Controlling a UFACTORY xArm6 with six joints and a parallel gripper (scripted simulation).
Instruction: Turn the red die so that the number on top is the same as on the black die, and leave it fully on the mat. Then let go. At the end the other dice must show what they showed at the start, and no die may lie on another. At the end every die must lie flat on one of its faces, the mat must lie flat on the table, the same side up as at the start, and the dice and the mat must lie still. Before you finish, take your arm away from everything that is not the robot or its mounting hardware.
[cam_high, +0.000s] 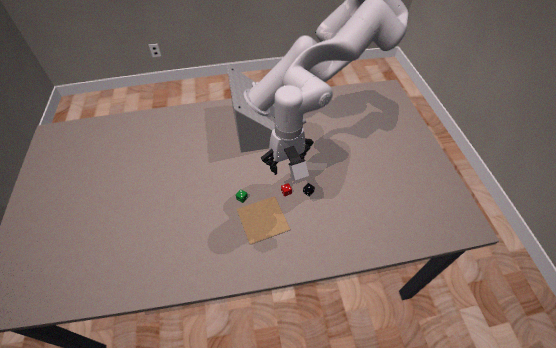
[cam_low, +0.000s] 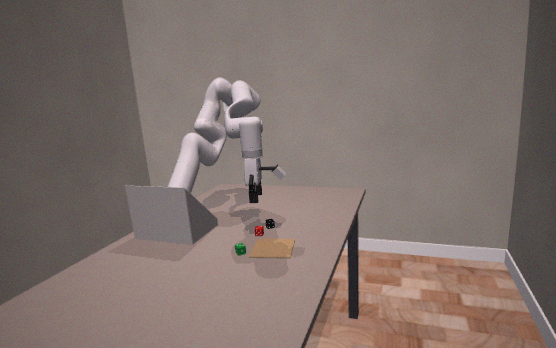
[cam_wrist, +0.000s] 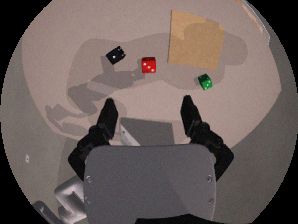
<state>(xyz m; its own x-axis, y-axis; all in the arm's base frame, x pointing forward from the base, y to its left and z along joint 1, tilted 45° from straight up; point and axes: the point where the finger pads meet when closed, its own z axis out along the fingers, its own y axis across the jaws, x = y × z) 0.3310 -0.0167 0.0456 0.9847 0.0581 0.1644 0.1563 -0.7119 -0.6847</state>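
Right now the red die is 140 mm below my hand. Round my hand: black die (20 mm ahead, 70 mm to the left, 140 mm below); green die (20 mm behind, 160 mm to the right, 140 mm below); tan mat (80 mm ahead, 110 mm to the right, 150 mm below).
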